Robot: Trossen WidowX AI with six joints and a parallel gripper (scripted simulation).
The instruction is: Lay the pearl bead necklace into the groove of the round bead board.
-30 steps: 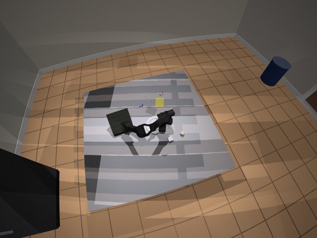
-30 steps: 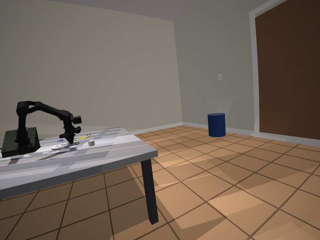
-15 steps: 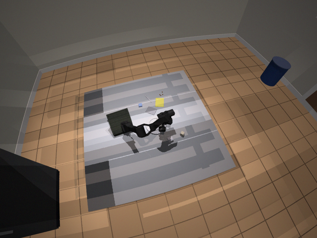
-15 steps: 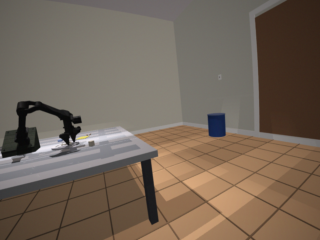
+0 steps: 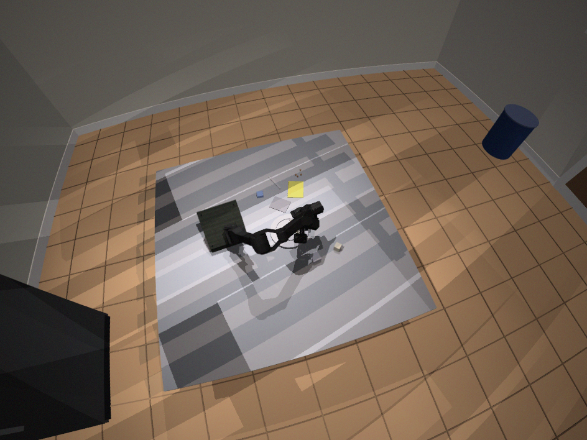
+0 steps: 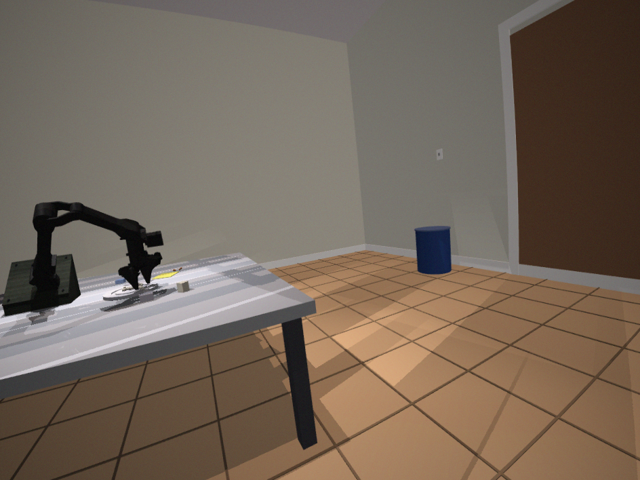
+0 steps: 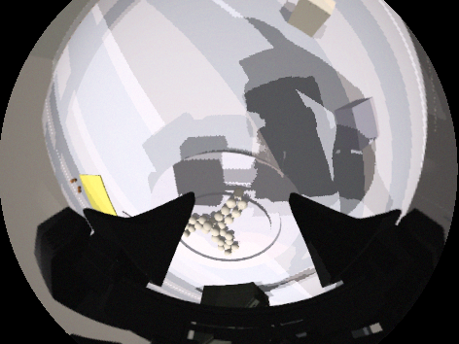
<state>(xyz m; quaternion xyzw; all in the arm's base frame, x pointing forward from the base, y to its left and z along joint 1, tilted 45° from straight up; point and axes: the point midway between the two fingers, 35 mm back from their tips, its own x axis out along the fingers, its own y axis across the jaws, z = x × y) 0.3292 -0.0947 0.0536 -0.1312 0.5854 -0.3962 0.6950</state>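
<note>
Now: gripper tip 5 cm past the round bead board, 4 cm to the right of it and 1 cm above it. Round my gripper tip: grey card: 4 cm behind, 22 cm to the left, 2 cm below; then beige cube: 15 cm ahead, 14 cm to the right; then white block: 2 cm ahead, 15 cm to the right, 1 cm below.
</note>
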